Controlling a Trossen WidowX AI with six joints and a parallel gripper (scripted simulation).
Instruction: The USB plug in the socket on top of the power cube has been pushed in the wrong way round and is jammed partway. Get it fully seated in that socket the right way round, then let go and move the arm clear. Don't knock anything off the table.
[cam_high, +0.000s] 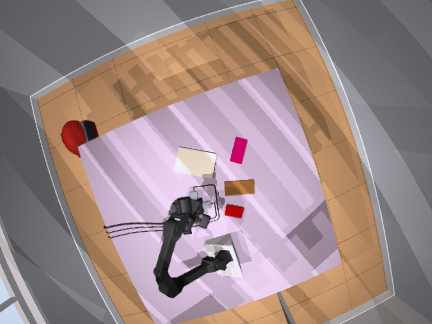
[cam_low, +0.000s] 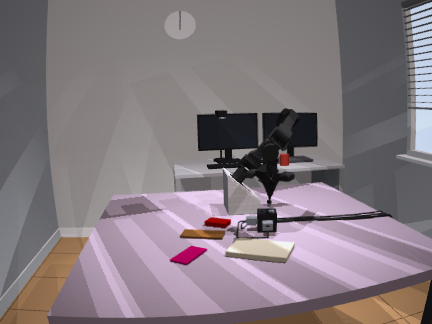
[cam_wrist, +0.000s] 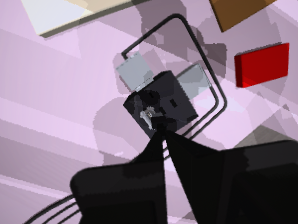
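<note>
The metal USB plug lies 20 mm below my gripper tip. Also, from my gripper tip: USB socket 10 mm to the left, 70 mm below; then beige board 210 mm ahead, 90 mm to the right, 130 mm below; then red block 110 mm behind, 190 mm to the right, 130 mm below.
</note>
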